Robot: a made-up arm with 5 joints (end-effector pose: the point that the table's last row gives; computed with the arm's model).
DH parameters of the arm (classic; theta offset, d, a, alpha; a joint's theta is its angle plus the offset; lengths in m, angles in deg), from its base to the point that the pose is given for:
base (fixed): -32.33 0 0.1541 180
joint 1: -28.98 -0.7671 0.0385 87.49
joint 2: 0 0.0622 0.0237 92.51
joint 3: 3.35 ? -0.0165 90
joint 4: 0 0.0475 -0.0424 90
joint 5: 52.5 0 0.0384 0
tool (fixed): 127.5 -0.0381 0 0
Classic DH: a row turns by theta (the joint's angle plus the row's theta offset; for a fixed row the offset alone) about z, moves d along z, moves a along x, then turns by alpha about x.
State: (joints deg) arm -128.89 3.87 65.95 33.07 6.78
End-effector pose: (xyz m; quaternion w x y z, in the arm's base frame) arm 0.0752 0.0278 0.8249 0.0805 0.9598 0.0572 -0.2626
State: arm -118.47 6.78 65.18 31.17 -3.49
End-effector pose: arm 0.0908 0.0339 0.8251 0.0526 0.9666 0.0430 -0.2473
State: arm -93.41 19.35 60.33 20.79 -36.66
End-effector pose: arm 0.1262 0.0385 0.8203 0.0705 0.9821 0.0548 -0.1658
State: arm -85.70 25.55 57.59 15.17 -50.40
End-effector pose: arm 0.1357 0.0376 0.8165 0.1224 0.9781 0.0821 -0.1472
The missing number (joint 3, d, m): 0.0465
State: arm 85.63 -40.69 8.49 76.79 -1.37
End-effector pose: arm 0.1040 -0.0867 0.7826 0.6279 0.2773 0.4479 -0.5730
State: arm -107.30 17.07 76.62 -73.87 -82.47
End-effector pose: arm 0.0321 0.0068 0.8113 0.4826 0.5085 0.5906 0.3996
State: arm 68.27 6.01 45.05 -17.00 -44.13
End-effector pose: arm 0.1814 -0.1748 0.8422 0.1298 0.1818 -0.9656 -0.1334
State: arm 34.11 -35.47 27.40 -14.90 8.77
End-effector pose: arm 0.1332 -0.1131 0.8609 0.1386 0.1386 0.9685 -0.1535
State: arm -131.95 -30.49 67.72 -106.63 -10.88
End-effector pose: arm 0.0183 -0.0432 0.8573 0.2126 -0.6726 0.0157 -0.7086
